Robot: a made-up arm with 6 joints. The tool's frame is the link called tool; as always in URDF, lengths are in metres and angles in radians. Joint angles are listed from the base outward.
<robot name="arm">
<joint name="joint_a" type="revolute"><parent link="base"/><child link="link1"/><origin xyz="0 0 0.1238"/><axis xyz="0 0 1"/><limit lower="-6.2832" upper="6.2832"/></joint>
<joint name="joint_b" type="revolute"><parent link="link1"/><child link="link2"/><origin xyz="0 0.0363 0" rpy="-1.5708 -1.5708 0"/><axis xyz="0 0 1"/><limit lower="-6.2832" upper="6.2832"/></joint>
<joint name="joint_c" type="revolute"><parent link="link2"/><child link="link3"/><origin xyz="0.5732 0 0"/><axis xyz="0 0 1"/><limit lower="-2.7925" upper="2.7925"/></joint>
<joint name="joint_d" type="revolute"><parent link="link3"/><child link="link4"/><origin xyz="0.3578 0 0" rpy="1.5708 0 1.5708"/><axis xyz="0 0 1"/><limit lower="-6.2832" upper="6.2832"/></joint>
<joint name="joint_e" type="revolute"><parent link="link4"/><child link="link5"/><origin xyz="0 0 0" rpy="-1.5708 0 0"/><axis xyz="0 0 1"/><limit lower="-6.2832" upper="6.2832"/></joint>
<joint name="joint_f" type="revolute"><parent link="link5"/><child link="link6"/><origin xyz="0 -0.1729 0" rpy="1.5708 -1.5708 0"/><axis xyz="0 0 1"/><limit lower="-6.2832" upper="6.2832"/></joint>
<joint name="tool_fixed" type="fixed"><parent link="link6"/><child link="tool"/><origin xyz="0 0 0" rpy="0 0 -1.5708"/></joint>
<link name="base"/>
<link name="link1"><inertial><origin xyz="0.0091 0.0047 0.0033"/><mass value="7.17"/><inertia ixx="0.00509" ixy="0" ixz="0" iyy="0.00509" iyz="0" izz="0.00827"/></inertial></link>
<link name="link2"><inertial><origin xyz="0.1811 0.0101 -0.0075"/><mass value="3.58"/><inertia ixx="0.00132" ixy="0" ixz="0" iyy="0.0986" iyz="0" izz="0.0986"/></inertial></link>
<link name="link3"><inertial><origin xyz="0.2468 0.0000 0.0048"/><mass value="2.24"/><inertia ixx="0.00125" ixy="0" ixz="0" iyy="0.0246" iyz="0" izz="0.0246"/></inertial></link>
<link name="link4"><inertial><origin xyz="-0.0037 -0.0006 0.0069"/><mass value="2.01"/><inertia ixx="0.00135" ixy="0" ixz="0" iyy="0.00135" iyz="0" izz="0.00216"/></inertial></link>
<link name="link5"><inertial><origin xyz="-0.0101 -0.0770 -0.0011"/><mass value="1.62"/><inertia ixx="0.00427" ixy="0" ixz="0" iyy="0.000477" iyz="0" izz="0.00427"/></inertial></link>
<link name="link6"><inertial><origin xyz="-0.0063 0.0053 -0.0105"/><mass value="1.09"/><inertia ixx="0.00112" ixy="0" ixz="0" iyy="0.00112" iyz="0" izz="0.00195"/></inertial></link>
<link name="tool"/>
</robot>
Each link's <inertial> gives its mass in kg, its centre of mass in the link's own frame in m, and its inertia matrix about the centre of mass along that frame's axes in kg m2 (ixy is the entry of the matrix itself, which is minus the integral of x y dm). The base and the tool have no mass. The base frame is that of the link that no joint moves.
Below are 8 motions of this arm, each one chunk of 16 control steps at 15 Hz.
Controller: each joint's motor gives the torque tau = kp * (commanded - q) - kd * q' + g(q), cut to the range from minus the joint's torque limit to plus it. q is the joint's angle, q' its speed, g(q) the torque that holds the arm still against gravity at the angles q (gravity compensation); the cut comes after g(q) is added. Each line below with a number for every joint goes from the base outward.
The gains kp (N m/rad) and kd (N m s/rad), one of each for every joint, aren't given. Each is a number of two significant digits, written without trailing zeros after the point. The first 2 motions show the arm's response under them.
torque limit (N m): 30 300 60 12 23 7.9
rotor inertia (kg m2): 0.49 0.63 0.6 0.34 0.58 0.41
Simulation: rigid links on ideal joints. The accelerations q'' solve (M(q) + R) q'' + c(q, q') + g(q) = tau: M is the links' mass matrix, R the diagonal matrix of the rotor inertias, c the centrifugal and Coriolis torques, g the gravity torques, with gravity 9.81 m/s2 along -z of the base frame. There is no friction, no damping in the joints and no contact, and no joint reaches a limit. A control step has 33 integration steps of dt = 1/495 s. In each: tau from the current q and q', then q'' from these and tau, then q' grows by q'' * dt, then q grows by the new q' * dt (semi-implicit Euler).
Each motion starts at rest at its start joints. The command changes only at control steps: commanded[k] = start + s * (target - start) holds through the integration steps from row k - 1 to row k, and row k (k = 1, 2, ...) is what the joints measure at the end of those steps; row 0 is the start. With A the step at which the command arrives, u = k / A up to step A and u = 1 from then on. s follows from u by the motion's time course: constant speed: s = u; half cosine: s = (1 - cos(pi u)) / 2; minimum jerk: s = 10 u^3 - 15 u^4 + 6 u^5; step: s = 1 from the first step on.
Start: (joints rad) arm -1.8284 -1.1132 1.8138 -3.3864 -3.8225 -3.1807
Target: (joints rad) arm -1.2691 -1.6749 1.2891 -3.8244 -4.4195 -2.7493
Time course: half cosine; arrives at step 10
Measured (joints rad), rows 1 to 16:
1: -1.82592 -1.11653 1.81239 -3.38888 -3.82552 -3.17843
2: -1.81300 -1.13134 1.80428 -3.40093 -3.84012 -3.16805
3: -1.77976 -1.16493 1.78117 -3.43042 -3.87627 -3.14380
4: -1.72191 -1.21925 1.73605 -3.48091 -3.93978 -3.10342
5: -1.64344 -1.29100 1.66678 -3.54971 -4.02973 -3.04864
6: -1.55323 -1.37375 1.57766 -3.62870 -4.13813 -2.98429
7: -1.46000 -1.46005 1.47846 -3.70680 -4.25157 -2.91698
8: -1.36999 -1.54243 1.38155 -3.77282 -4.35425 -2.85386
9: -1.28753 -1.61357 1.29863 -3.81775 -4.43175 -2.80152
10: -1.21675 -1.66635 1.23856 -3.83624 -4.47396 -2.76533
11: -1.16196 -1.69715 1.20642 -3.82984 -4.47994 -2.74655
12: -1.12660 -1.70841 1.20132 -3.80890 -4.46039 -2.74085
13: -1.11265 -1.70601 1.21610 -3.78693 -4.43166 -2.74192
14: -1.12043 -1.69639 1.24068 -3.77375 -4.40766 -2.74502
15: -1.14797 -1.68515 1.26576 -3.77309 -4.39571 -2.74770
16: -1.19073 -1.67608 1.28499 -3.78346 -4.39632 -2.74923
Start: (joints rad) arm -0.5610 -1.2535 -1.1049 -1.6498 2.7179 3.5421
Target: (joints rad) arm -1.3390 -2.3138 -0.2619 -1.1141 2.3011 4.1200
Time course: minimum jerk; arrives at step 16
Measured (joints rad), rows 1 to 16:
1: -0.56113 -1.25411 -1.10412 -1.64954 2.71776 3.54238
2: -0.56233 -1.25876 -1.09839 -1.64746 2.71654 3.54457
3: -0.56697 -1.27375 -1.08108 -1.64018 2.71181 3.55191
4: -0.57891 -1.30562 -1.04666 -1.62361 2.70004 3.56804
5: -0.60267 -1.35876 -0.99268 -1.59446 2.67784 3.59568
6: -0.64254 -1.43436 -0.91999 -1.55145 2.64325 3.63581
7: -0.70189 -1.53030 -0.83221 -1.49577 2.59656 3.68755
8: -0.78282 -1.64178 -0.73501 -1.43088 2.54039 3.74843
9: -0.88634 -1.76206 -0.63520 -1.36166 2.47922 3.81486
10: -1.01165 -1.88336 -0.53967 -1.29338 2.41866 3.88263
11: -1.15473 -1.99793 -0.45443 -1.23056 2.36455 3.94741
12: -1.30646 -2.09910 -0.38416 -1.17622 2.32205 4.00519
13: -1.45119 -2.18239 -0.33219 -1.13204 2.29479 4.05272
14: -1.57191 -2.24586 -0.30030 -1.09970 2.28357 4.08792
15: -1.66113 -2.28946 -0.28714 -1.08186 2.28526 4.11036
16: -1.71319 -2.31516 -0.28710 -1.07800 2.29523 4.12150
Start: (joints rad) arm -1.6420 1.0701 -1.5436 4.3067 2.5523 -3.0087
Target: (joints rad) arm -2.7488 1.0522 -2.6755 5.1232 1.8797 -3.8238
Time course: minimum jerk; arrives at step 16
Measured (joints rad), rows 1 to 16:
1: -1.64246 1.07015 -1.54413 4.30706 2.55210 -3.00909
2: -1.64644 1.07044 -1.54835 4.31001 2.55038 -3.01220
3: -1.66126 1.07113 -1.56264 4.32038 2.54399 -3.02259
4: -1.69740 1.07203 -1.59430 4.34428 2.52838 -3.04541
5: -1.76534 1.07277 -1.64864 4.38699 2.49878 -3.08443
6: -1.87159 1.07313 -1.72722 4.45127 2.45163 -3.14097
7: -2.01450 1.07310 -1.82795 4.53630 2.38582 -3.21374
8: -2.18164 1.07241 -1.94638 4.63711 2.30338 -3.29923
9: -2.35156 1.07011 -2.07700 4.74492 2.20961 -3.39245
10: -2.50087 1.06544 -2.21307 4.84927 2.11242 -3.48764
11: -2.61346 1.05941 -2.34601 4.94147 2.02084 -3.57884
12: -2.68651 1.05450 -2.46607 5.01678 1.94339 -3.66047
13: -2.72853 1.05230 -2.56473 5.07348 1.88641 -3.72792
14: -2.75081 1.05236 -2.63680 5.11128 1.85252 -3.77819
15: -2.76054 1.05331 -2.68098 5.13109 1.84017 -3.81047
16: -2.76074 1.05409 -2.70016 5.13596 1.84435 -3.82667

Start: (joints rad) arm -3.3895 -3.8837 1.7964 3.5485 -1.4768 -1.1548
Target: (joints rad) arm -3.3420 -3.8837 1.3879 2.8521 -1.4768 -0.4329
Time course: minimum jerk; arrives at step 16
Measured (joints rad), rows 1 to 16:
1: -3.38946 -3.88369 1.79623 3.54822 -1.47681 -1.15445
2: -3.38911 -3.88363 1.79484 3.54587 -1.47690 -1.15172
3: -3.38798 -3.88346 1.79001 3.53752 -1.47714 -1.14257
4: -3.38560 -3.88318 1.77903 3.51811 -1.47756 -1.12246
5: -3.38185 -3.88281 1.75973 3.48331 -1.47805 -1.08802
6: -3.37693 -3.88240 1.73114 3.43103 -1.47845 -1.03802
7: -3.37127 -3.88198 1.69376 3.36213 -1.47856 -0.97356
8: -3.36534 -3.88164 1.64940 3.28022 -1.47827 -0.89770
9: -3.35959 -3.88146 1.60074 3.19089 -1.47758 -0.81492
10: -3.35438 -3.88156 1.55092 3.10066 -1.47659 -0.73042
11: -3.34997 -3.88203 1.50315 3.01606 -1.47550 -0.64958
12: -3.34654 -3.88290 1.46043 2.94278 -1.47454 -0.57732
13: -3.34417 -3.88409 1.42522 2.88517 -1.47390 -0.51769
14: -3.34283 -3.88540 1.39921 2.84571 -1.47371 -0.47327
15: -3.34237 -3.88652 1.38301 2.82473 -1.47397 -0.44477
16: -3.34252 -3.88715 1.37583 2.81999 -1.47459 -0.43047

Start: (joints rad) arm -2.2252 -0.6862 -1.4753 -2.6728 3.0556 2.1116
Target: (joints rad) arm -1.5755 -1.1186 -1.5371 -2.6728 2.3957 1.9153
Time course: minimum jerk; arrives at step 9
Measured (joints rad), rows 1 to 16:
1: -2.22447 -0.68737 -1.47493 -2.67282 3.05444 2.11111
2: -2.21846 -0.69578 -1.47278 -2.67296 3.04535 2.10752
3: -2.19672 -0.72110 -1.46855 -2.67343 3.01468 2.09657
4: -2.14649 -0.77029 -1.46433 -2.67455 2.94851 2.07516
5: -2.06259 -0.84285 -1.46299 -2.67639 2.84094 2.04363
6: -1.94431 -0.92944 -1.46661 -2.67884 2.70002 2.00606
7: -1.79374 -1.01459 -1.47502 -2.68115 2.54697 1.96891
8: -1.62499 -1.08199 -1.48619 -2.68035 2.40969 1.93886
9: -1.46332 -1.12174 -1.49862 -2.67310 2.31388 1.91996
10: -1.33232 -1.13622 -1.51113 -2.65996 2.27233 1.91164
11: -1.23757 -1.13567 -1.52186 -2.64712 2.28006 1.91013
12: -1.17994 -1.12962 -1.52936 -2.63907 2.31834 1.91163
13: -1.16019 -1.12351 -1.53359 -2.63691 2.36469 1.91371
14: -1.17886 -1.11942 -1.53482 -2.63925 2.40161 1.91527
15: -1.23618 -1.11753 -1.53296 -2.64358 2.42077 1.91610
16: -1.33197 -1.11727 -1.52750 -2.64743 2.42260 1.91639

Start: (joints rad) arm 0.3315 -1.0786 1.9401 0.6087 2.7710 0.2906
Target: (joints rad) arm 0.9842 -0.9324 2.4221 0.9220 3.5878 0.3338
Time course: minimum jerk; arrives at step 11
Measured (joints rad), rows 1 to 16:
1: 0.33254 -1.07830 1.94076 0.60917 2.77191 0.29066
2: 0.34085 -1.07616 1.94585 0.61279 2.77922 0.29111
3: 0.36937 -1.06979 1.96242 0.62468 2.80437 0.29254
4: 0.43228 -1.05772 1.99709 0.64967 2.86048 0.29549
5: 0.53635 -1.04049 2.05202 0.68939 2.95599 0.30017
6: 0.67394 -1.02023 2.12357 0.74094 3.08985 0.30635
7: 0.82209 -0.99912 2.20369 0.79803 3.24969 0.31341
8: 0.94990 -0.97845 2.28250 0.85357 3.41372 0.32052
9: 1.03089 -0.95966 2.35049 0.90128 3.55622 0.32680
10: 1.05465 -0.94524 2.40015 0.93573 3.65505 0.33149
11: 1.03254 -0.93696 2.42827 0.95332 3.69887 0.33419
12: 0.99262 -0.93357 2.43792 0.95464 3.69234 0.33513
13: 0.96283 -0.93247 2.43630 0.94471 3.65396 0.33497
14: 0.95559 -0.93213 2.43044 0.93069 3.60686 0.33441
15: 0.96642 -0.93216 2.42496 0.91895 3.56968 0.33391
16: 0.98266 -0.93245 2.42171 0.91286 3.55157 0.33365

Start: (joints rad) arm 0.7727 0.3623 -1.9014 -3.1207 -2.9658 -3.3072
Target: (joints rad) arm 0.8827 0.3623 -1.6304 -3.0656 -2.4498 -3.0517
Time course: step
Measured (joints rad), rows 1 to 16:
1: 0.81777 0.36073 -1.84921 -3.11014 -2.89761 -3.26360
2: 0.89076 0.35822 -1.75299 -3.08906 -2.72062 -3.17348
3: 0.92630 0.35767 -1.66795 -3.06941 -2.52043 -3.09716
4: 0.91408 0.36009 -1.61563 -3.05713 -2.36793 -3.05339
5: 0.88372 0.36361 -1.59485 -3.05285 -2.29515 -3.03716
6: 0.86576 0.36611 -1.59494 -3.05446 -2.29742 -3.03669
7: 0.86801 0.36665 -1.60489 -3.05902 -2.34732 -3.04203
8: 0.87974 0.36549 -1.61705 -3.06390 -2.41180 -3.04746
9: 0.88818 0.36364 -1.62731 -3.06737 -2.46505 -3.05091
10: 0.88883 0.36206 -1.63396 -3.06888 -2.49421 -3.05238
11: 0.88486 0.36129 -1.63681 -3.06871 -2.49878 -3.05262
12: 0.88128 0.36128 -1.63662 -3.06760 -2.48622 -3.05234
13: 0.88047 0.36166 -1.63465 -3.06629 -2.46673 -3.05200
14: 0.88170 0.36204 -1.63219 -3.06528 -2.44898 -3.05178
15: 0.88308 0.36227 -1.63020 -3.06477 -2.43793 -3.05168
16: 0.88353 0.36235 -1.62913 -3.06474 -2.43463 -3.05167

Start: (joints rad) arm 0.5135 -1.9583 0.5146 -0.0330 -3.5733 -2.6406
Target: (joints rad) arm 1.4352 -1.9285 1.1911 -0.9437 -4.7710 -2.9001
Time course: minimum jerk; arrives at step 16
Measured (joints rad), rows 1 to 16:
1: 0.51362 -1.95838 0.51495 -0.03335 -3.57376 -2.64073
2: 0.51472 -1.95889 0.51766 -0.03622 -3.57762 -2.64172
3: 0.51910 -1.96016 0.52634 -0.04647 -3.59146 -2.64505
4: 0.53077 -1.96200 0.54494 -0.07029 -3.62398 -2.65235
5: 0.55494 -1.96364 0.57647 -0.11293 -3.68302 -2.66482
6: 0.59729 -1.96394 0.62227 -0.17677 -3.77285 -2.68286
7: 0.66164 -1.96182 0.68158 -0.26106 -3.89290 -2.70604
8: 0.75021 -1.95674 0.75158 -0.36206 -4.03773 -2.73323
9: 0.86436 -1.94903 0.82753 -0.47385 -4.19801 -2.76280
10: 1.00427 -1.93989 0.90329 -0.58978 -4.36204 -2.79292
11: 1.16522 -1.93114 0.97266 -0.70411 -4.51738 -2.82171
12: 1.33605 -1.92458 1.03154 -0.81130 -4.65183 -2.84749
13: 1.50149 -1.92120 1.07893 -0.90427 -4.75461 -2.86887
14: 1.64609 -1.92078 1.11623 -0.97479 -4.81853 -2.88495
15: 1.76488 -1.92206 1.14455 -1.01506 -4.84324 -2.89543
16: 1.85694 -1.92372 1.16442 -1.02468 -4.83600 -2.90082

